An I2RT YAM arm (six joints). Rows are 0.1 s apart.
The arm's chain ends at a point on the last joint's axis. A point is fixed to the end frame.
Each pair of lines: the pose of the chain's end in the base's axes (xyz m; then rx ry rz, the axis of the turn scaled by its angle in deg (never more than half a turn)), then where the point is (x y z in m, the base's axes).
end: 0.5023 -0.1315 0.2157 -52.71 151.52 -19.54
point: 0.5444 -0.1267 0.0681
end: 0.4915 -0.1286 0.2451 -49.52 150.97 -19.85
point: 0.5380 -0.1238 0.0988
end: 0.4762 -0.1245 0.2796 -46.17 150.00 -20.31
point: 0.5281 -0.1199 0.1351
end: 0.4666 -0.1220 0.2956 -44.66 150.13 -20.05
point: 0.5194 -0.1171 0.1515
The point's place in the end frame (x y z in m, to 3 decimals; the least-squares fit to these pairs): -0.002 0.028 0.151
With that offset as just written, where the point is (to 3 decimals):
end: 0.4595 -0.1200 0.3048 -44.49 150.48 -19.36
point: 0.511 -0.114 0.160
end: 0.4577 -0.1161 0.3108 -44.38 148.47 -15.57
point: 0.513 -0.102 0.168
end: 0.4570 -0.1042 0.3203 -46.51 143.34 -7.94
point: 0.518 -0.072 0.183
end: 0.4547 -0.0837 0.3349 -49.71 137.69 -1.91
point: 0.520 -0.035 0.204
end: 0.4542 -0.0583 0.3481 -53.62 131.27 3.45
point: 0.521 0.005 0.225
